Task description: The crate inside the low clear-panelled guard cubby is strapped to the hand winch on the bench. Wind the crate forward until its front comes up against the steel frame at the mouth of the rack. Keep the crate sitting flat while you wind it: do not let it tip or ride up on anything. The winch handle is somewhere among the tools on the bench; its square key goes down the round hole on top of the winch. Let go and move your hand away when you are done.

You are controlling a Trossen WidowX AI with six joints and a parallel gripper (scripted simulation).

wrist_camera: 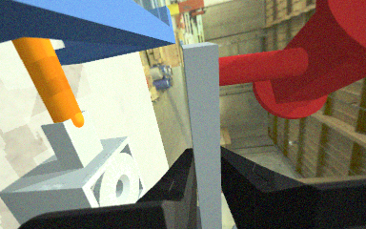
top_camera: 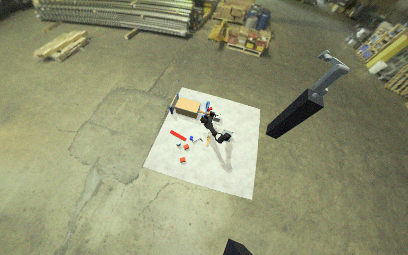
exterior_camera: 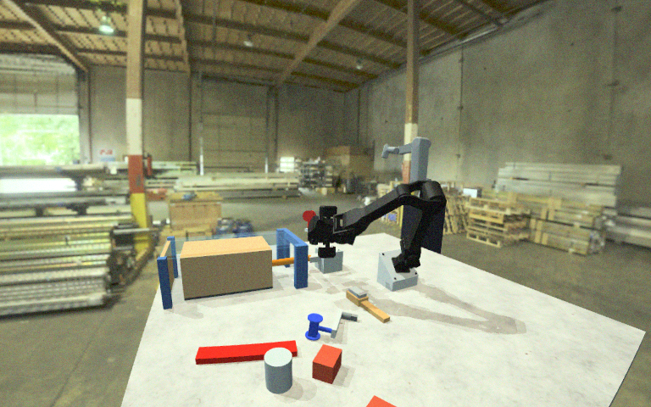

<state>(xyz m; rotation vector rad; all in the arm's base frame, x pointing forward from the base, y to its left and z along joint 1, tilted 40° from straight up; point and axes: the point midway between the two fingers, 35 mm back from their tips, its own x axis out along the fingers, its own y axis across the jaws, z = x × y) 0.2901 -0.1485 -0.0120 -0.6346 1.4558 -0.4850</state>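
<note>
Right now the red knob is 5 cm ahead of my gripper tip, 4 cm above it and 2 cm to the left of it. Also, from my gripper tip: red-knobbed winch handle 1 cm to the left, 1 cm ahead, 1 cm above; then blue frame 9 cm below, 9 cm ahead, 4 cm to the right; then grey winch 16 cm below, 8 cm behind, 7 cm to the right.
</note>
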